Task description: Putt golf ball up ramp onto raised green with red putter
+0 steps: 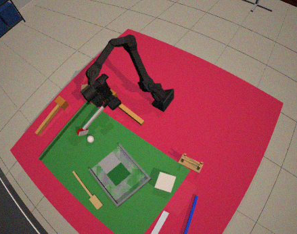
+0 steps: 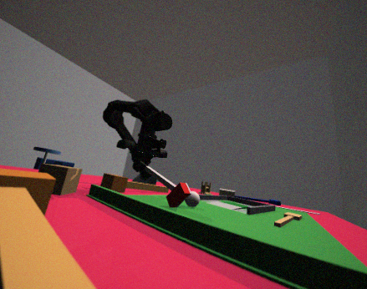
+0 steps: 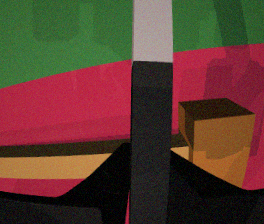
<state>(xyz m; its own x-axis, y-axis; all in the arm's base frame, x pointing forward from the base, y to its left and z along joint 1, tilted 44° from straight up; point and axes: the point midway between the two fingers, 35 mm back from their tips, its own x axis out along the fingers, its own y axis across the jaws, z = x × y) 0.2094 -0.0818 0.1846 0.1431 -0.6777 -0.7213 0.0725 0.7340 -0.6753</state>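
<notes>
Right now the red putter is 12 cm ahead of my gripper tip. Round my gripper tip: white bar (35 cm ahead, 65 cm to the left, 7 cm below); white golf ball (22 cm ahead, 5 cm to the left, 5 cm below); blue putter (19 cm ahead, 73 cm to the left, 6 cm below).
</notes>
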